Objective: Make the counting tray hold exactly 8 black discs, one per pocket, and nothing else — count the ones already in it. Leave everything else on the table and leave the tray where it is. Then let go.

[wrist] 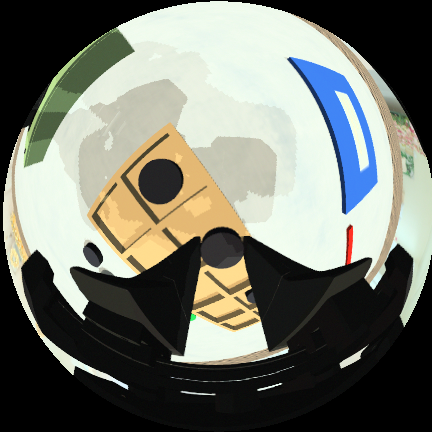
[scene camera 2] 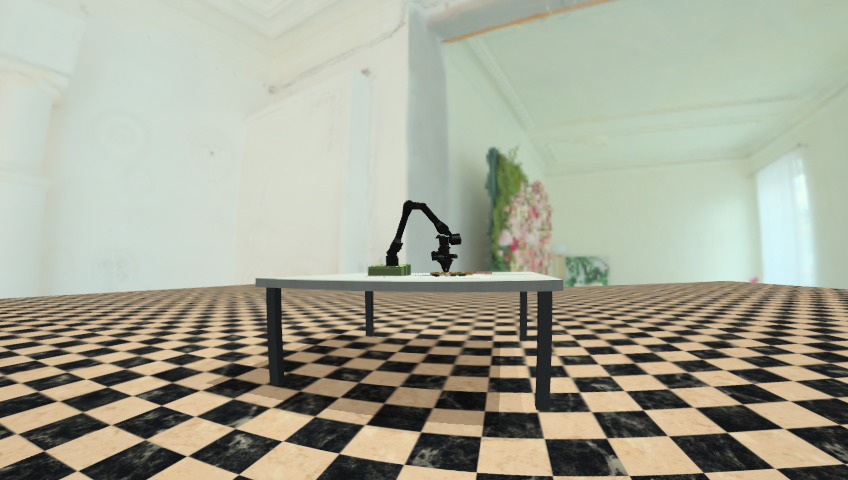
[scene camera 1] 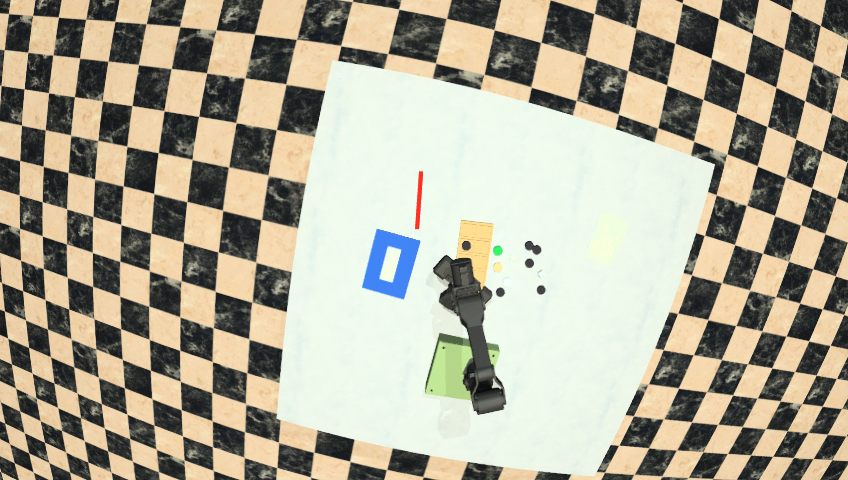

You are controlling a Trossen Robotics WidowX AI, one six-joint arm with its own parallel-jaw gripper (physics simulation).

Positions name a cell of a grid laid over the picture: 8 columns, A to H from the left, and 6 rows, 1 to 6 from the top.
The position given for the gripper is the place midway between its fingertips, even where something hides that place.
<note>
In view: the gripper (scene camera 1: E4) and a tan counting tray (scene camera 1: E3).
The tan counting tray is seen too in the wrist view (wrist: C4). The gripper also shows in the wrist view (wrist: E4).
</note>
